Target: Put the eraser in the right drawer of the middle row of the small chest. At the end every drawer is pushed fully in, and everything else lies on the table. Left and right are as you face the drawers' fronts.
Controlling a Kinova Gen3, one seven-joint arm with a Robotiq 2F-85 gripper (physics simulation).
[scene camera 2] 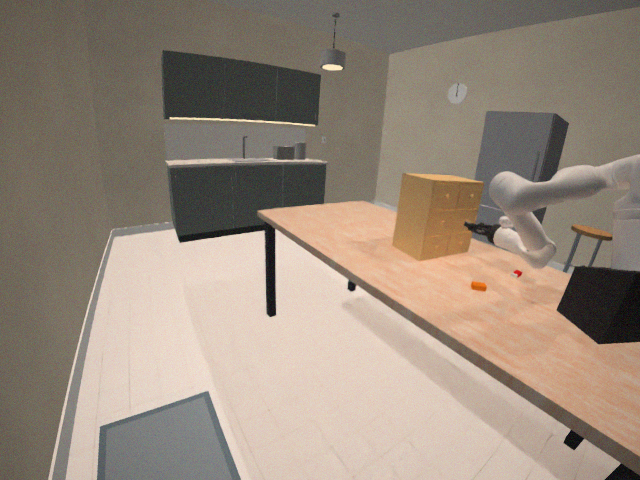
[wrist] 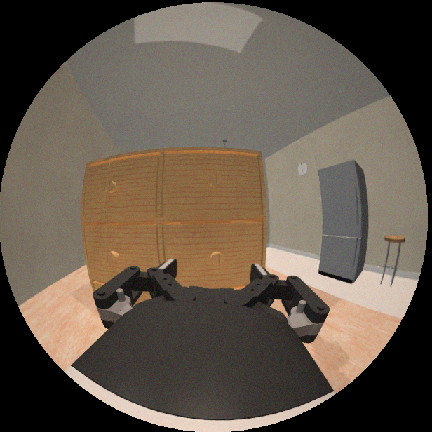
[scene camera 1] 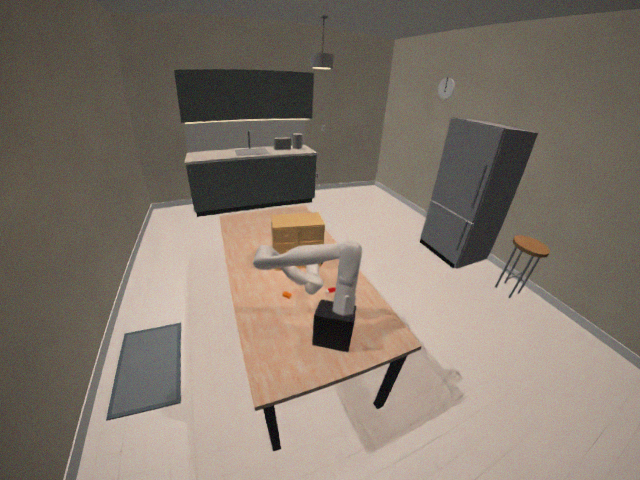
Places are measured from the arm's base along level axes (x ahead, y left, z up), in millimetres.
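Where they show: gripper, fingertip midpoint: (scene camera 2: 472, 224); arm's base at its link origin: (scene camera 2: 629, 270) (scene camera 1: 342, 310).
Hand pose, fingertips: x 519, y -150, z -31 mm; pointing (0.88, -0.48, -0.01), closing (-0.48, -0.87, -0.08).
Each offset is from my fingertips to the top centre of the thing. "pt": to the spot under its first point. Level surfaces: height alone.
The small wooden chest {151 mm ahead, 21 mm left, 169 mm up} (scene camera 1: 297, 221) (scene camera 2: 413, 214) (wrist: 125, 205) stands on the table with two columns of drawers in three rows. The drawers that show look pushed in. The right drawer of the middle row {pt 43 mm ahead, 20 mm right, 24 mm up} (scene camera 2: 465, 215) (wrist: 192, 240) has a round knob (wrist: 215, 257). My gripper (scene camera 2: 466, 225) (wrist: 213, 270) is open and empty, level, facing that drawer close to its front, with the knob between the fingertips in the wrist view. The arm hides it in scene camera 1. The eraser, seemingly the red and white block {220 mm back, 6 mm right, 144 mm down} (scene camera 1: 331, 289) (scene camera 2: 517, 273), lies on the table; it does not show in the wrist view.
A small orange object {132 mm back, 240 mm left, 140 mm down} (scene camera 1: 286, 294) (scene camera 2: 478, 286) lies on the table {157 mm down} (scene camera 1: 273, 356) (scene camera 2: 330, 227), left of the red and white block. The black arm base (scene camera 1: 333, 326) (scene camera 2: 602, 304) stands nearer the table's front end. The bent arm passes above the table between base and chest.
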